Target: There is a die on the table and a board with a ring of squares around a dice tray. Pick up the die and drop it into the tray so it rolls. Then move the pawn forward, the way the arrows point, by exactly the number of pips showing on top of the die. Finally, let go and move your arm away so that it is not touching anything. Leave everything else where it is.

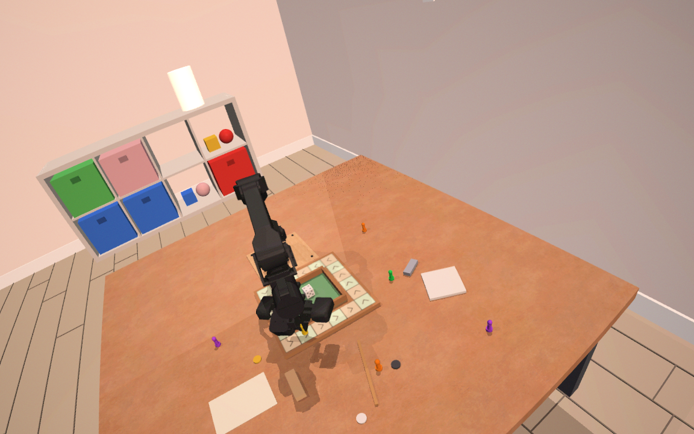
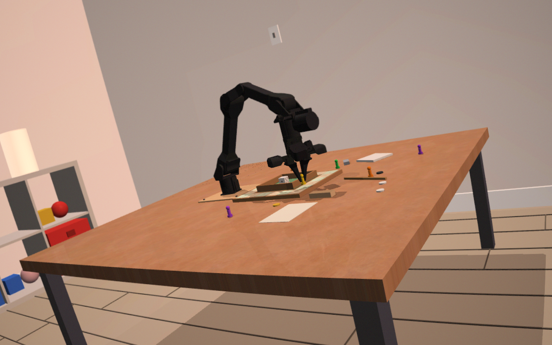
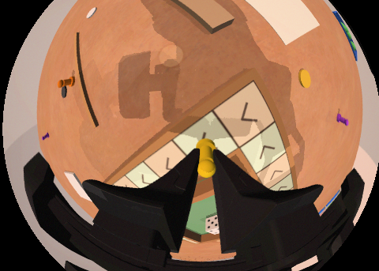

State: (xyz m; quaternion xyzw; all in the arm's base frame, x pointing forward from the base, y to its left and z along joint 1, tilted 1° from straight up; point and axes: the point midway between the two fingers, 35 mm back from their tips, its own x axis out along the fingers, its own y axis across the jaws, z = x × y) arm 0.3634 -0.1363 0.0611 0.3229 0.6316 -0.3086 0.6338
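Right now my gripper tip is 1 cm below the yellow pawn. Also, from my gripper tip: yellow disc: 13 cm to the right, 4 cm behind, 3 cm below; then green dice tray: 10 cm behind, 9 cm to the left, 3 cm below; then wooden block: 10 cm to the right, 9 cm ahead, 2 cm below.
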